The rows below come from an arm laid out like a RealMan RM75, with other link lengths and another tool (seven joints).
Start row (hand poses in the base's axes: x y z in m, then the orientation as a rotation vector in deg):
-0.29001 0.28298 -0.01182 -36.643 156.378 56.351
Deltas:
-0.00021 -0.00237 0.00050 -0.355 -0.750 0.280
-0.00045 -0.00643 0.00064 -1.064 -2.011 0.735
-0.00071 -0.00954 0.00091 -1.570 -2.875 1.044
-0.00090 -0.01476 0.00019 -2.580 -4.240 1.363
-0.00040 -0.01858 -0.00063 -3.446 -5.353 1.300
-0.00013 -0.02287 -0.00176 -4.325 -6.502 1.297
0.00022 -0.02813 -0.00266 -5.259 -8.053 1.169
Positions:
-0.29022 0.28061 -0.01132 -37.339 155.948 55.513
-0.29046 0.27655 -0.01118 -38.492 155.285 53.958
-0.29072 0.27344 -0.01091 -39.272 154.833 52.869
-0.29091 0.26822 -0.01163 -40.285 154.245 50.845
-0.29041 0.26440 -0.01245 -40.652 153.797 49.081
-0.29014 0.26011 -0.01358 -41.107 153.303 47.300
-0.28979 0.25485 -0.01448 -41.495 152.473 45.214

